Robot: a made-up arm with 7 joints. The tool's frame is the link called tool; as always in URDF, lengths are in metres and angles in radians. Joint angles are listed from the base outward.
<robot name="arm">
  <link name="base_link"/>
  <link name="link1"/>
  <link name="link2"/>
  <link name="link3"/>
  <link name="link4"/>
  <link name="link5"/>
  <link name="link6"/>
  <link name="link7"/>
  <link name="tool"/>
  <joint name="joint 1" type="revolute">
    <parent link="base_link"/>
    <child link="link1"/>
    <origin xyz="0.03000 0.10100 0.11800" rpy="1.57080 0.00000 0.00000"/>
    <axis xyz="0 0 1"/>
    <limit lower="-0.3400" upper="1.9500"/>
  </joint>
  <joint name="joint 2" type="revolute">
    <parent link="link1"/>
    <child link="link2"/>
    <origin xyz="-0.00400 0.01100 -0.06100" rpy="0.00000 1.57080 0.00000"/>
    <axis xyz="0 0 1"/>
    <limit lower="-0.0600" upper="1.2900"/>
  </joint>
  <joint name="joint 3" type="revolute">
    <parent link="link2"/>
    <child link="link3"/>
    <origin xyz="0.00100 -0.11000 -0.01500" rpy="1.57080 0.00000 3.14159"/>
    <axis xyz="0 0 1"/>
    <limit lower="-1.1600" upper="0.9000"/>
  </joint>
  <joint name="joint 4" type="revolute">
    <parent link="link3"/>
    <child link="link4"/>
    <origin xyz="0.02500 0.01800 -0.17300" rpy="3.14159 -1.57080 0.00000"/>
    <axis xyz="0 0 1"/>
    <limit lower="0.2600" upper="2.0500"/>
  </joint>
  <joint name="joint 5" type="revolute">
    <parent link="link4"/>
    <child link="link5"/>
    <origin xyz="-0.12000 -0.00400 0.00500" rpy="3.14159 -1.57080 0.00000"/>
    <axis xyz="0 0 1"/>
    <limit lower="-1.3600" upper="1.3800"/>
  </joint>
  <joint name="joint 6" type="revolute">
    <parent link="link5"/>
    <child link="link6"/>
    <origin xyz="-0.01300 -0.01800 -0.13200" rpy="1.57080 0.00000 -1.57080"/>
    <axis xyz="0 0 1"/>
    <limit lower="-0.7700" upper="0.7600"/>
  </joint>
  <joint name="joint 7" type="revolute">
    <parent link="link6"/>
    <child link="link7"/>
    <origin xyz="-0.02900 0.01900 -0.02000" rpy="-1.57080 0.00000 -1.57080"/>
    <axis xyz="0 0 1"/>
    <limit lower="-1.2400" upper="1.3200"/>
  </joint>
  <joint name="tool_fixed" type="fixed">
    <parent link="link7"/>
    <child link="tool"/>
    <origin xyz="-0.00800 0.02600 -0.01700" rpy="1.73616 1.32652 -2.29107"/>
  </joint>
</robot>
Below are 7 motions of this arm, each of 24 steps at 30 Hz.
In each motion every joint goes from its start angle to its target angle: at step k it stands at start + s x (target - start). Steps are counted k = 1, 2, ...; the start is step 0. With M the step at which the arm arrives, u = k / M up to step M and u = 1 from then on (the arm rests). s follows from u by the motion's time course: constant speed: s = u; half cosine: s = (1 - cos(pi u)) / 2; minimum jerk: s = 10 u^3 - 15 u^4 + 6 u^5.
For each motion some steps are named. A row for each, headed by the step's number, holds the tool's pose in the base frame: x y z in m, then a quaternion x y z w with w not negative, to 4 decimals.
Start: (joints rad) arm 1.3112 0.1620 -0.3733 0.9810 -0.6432 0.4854 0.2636
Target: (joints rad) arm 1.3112 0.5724 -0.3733 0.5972 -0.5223 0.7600 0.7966
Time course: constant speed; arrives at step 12
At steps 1, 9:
1: 0.4797 0.0917 0.1687 0.5034 -0.7591 0.0772 0.4054
9: 0.5095 0.2444 0.1365 0.5455 -0.5295 0.0685 0.6460

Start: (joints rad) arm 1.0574 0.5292 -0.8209 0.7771 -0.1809 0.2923 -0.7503
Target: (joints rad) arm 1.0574 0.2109 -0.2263 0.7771 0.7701 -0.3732 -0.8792
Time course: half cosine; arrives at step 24
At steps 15, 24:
15: 0.4851 0.1712 0.0460 0.3472 -0.5947 0.6544 0.3122
24: 0.4791 0.1712 0.0687 0.1828 -0.4354 0.8231 0.3153

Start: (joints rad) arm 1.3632 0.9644 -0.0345 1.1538 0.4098 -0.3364 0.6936
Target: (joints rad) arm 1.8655 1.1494 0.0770 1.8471 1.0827 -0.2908 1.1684
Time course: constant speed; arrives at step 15
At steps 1, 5, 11, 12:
1: 0.2749 0.4102 0.2678 0.1618 -0.9767 0.1303 0.0539
5: 0.2106 0.3960 0.3070 -0.0821 0.9935 -0.0441 0.0650
11: 0.1127 0.3709 0.3261 -0.0049 0.9638 0.1358 0.2293
12: 0.0975 0.3664 0.3251 0.0021 0.9523 0.1698 0.2535

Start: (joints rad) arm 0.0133 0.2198 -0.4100 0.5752 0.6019 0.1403 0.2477
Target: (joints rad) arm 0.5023 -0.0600 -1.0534 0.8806 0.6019 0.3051 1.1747
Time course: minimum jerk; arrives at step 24
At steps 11, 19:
11: 0.2351 0.0601 -0.2701 -0.0598 -0.2624 0.0656 0.9609
19: 0.2716 -0.0437 -0.1805 -0.3574 -0.2758 -0.2311 0.8619

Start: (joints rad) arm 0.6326 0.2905 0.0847 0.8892 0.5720 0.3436 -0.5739
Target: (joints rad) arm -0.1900 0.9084 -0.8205 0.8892 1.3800 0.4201 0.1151
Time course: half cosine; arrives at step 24
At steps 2, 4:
2: 0.4409 0.2607 -0.0630 0.4105 -0.3276 0.6156 0.5875
4: 0.4313 0.2636 -0.0795 0.4132 -0.3267 0.5945 0.6075

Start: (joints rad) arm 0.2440 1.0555 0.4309 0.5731 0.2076 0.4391 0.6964
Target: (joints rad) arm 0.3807 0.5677 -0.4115 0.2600 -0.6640 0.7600 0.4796
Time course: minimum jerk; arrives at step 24
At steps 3, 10, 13, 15, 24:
3: 0.2378 0.5734 -0.0199 0.4518 -0.3216 0.3965 0.7316
10: 0.2676 0.5124 -0.1421 0.5313 -0.1355 0.2301 0.8040
13: 0.2731 0.4567 -0.2174 0.5816 -0.0391 0.0764 0.8089
15: 0.2702 0.4192 -0.2589 0.6114 0.0039 -0.0306 0.7907
24: 0.2547 0.3513 -0.3212 0.6614 0.0421 -0.2349 0.7111

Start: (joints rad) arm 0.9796 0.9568 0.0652 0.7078 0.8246 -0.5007 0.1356
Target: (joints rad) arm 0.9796 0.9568 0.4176 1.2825 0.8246 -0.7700 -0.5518
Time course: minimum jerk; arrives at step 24
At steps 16, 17, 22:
16: 0.2766 0.4542 0.2029 -0.0126 0.6654 -0.7089 0.2334
17: 0.2704 0.4520 0.2085 0.0065 0.6528 -0.7130 0.2558
22: 0.2535 0.4459 0.2215 0.0579 0.6180 -0.7204 0.3094

